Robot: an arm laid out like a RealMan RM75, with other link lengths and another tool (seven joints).
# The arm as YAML. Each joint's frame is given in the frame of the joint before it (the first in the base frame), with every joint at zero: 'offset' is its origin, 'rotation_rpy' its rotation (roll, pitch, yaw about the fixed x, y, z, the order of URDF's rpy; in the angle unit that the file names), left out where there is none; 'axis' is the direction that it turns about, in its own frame. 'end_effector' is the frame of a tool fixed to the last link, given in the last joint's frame.
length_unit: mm
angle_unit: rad
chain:
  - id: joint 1
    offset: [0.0, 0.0, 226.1]
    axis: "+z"
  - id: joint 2
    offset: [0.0, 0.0, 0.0]
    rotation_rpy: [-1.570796, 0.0, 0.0]
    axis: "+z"
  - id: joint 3
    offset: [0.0, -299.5, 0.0]
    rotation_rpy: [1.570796, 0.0, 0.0]
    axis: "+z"
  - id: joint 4
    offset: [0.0, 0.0, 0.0]
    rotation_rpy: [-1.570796, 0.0, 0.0]
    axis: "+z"
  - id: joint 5
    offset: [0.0, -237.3, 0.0]
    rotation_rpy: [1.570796, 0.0, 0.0]
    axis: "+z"
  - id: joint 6
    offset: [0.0, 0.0, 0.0]
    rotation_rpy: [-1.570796, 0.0, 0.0]
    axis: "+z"
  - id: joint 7
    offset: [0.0, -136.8, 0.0]
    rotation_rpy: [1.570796, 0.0, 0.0]
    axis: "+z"
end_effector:
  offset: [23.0, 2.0, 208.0]
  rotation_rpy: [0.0, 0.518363, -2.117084]
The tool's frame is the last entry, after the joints.
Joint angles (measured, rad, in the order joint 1, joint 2, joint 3, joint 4, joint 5, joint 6, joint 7), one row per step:
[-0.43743 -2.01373 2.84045 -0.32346 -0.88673 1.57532 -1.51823]
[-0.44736 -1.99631 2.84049 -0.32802 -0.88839 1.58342 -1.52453]
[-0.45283 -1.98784 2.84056 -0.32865 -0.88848 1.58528 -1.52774]
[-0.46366 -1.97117 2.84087 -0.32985 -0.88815 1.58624 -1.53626]
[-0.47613 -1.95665 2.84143 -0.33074 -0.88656 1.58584 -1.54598]
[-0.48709 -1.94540 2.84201 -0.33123 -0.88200 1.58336 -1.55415]
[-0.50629 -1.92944 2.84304 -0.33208 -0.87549 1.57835 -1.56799]
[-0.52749 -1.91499 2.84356 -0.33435 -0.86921 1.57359 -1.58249]
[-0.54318 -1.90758 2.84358 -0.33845 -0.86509 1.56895 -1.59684]
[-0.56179 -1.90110 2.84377 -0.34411 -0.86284 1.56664 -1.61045]
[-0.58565 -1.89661 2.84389 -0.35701 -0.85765 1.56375 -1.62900]
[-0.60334 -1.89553 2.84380 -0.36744 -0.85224 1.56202 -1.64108]
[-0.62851 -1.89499 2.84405 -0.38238 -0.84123 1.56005 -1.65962]
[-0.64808 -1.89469 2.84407 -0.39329 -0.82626 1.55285 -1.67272]
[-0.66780 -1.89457 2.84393 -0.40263 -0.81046 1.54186 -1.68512]
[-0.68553 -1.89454 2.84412 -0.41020 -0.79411 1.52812 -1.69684]
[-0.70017 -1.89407 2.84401 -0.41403 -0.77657 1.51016 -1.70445]
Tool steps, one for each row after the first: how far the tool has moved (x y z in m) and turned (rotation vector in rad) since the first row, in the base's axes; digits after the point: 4 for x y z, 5 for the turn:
[0.0021 0.0047 0.0108 0.00778 0.01073 -0.01342]
[0.0032 0.0073 0.0154 0.01041 0.01546 -0.01918]
[0.0047 0.0128 0.0242 0.01434 0.02419 -0.02739]
[0.0074 0.0185 0.0314 0.01565 0.03072 -0.03581]
[0.0095 0.0232 0.0357 0.01344 0.03714 -0.04172]
[0.0140 0.0313 0.0420 0.00979 0.04520 -0.05137]
[0.0198 0.0399 0.0481 0.00672 0.05228 -0.06219]
[0.0240 0.0462 0.0517 0.00356 0.05382 -0.06679]
[0.0305 0.0532 0.0557 0.00235 0.05497 -0.07622]
[0.0386 0.0615 0.0595 -0.00107 0.05801 -0.08625]
[0.0449 0.0671 0.0609 -0.00489 0.06091 -0.09436]
[0.0541 0.0744 0.0612 -0.01442 0.06472 -0.10565]
[0.0593 0.0802 0.0594 -0.02578 0.07309 -0.10957]
[0.0638 0.0865 0.0570 -0.03696 0.08247 -0.11063]
[0.0667 0.0924 0.0542 -0.04837 0.09253 -0.10793]
[0.0672 0.0980 0.0507 -0.05906 0.10538 -0.10103]

